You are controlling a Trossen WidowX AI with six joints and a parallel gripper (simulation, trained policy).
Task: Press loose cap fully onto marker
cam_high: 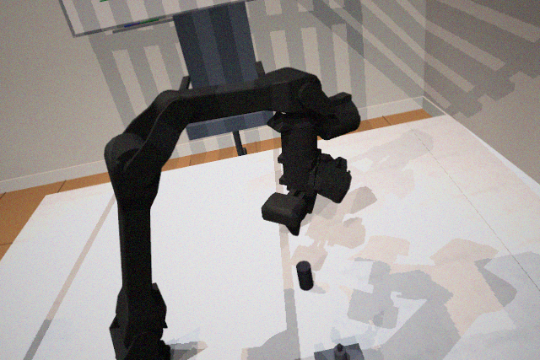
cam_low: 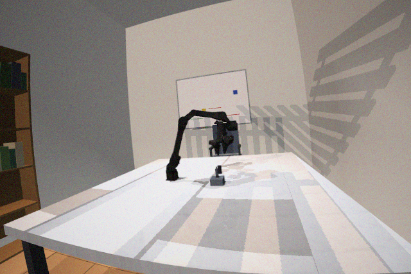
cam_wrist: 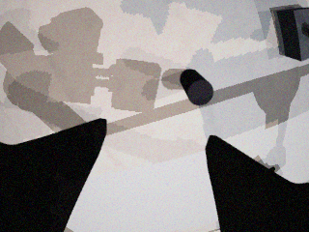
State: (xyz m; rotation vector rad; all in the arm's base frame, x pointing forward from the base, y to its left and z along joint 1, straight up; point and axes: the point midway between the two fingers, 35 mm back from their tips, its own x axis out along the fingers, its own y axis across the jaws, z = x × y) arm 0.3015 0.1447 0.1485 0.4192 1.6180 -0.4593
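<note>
Right now the marker cap is 1 cm behind my gripper tip, 4 cm to the right of it and 9 cm below it. Also, from my gripper tip: grey holder block: 1 cm ahead, 23 cm to the right, 10 cm below.
</note>
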